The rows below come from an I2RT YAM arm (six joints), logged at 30 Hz.
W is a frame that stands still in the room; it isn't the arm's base.
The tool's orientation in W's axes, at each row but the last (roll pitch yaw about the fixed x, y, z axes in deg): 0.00 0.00 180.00; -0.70 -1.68 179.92; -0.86 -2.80 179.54; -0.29 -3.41 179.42; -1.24 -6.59 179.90; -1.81 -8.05 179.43; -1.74 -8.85 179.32; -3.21 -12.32 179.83
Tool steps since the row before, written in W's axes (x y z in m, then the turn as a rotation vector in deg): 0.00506 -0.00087 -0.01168 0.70 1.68 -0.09; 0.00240 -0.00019 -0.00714 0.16 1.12 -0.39; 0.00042 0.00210 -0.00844 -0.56 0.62 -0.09; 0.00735 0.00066 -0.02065 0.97 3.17 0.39; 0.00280 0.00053 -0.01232 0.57 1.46 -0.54; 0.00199 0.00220 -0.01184 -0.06 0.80 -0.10; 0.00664 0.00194 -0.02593 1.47 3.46 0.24; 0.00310 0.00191 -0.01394 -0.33 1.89 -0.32
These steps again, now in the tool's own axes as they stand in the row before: -0.00506 0.00087 -0.01168 -0.70 -1.68 -0.09; -0.00261 0.00027 -0.00706 -0.17 -1.12 -0.40; -0.00081 -0.00198 -0.00844 0.56 -0.61 -0.13; -0.00856 -0.00063 -0.02018 -0.91 -3.18 0.43; -0.00419 -0.00028 -0.01193 -0.63 -1.45 -0.50; -0.00361 -0.00186 -0.01151 0.05 -0.80 -0.13; -0.01053 -0.00127 -0.02465 -1.37 -3.49 0.35; -0.00600 -0.00119 -0.01305 0.26 -1.86 -0.49
